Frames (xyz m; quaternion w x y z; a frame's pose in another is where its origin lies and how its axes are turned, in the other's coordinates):
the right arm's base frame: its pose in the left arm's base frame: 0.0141 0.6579 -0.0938 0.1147 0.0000 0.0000 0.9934
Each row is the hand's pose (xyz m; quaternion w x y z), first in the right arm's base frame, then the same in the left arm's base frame.
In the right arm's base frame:
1: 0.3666 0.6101 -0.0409 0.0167 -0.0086 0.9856 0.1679
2: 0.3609 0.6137 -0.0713 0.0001 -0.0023 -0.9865 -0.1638
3: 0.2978 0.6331 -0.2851 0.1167 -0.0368 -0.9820 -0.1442
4: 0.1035 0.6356 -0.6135 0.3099 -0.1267 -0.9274 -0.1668
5: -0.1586 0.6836 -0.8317 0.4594 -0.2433 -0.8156 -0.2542
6: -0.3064 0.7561 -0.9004 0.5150 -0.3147 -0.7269 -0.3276
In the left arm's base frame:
1: -0.4819 0.1474 -0.1347 0.1649 0.9801 -0.1045 -0.0358
2: -0.4772 0.1426 -0.1651 0.1627 0.9797 -0.1154 -0.0187
3: -0.4201 0.1093 -0.3789 0.1566 0.9713 -0.1492 0.0994
4: -0.2315 0.0626 -0.7073 0.2012 0.9068 -0.2322 0.2887
5: 0.0127 -0.0439 -0.9255 0.3052 0.7823 -0.3352 0.4272
6: 0.1401 -0.1481 -0.9942 0.3845 0.6860 -0.3960 0.4740

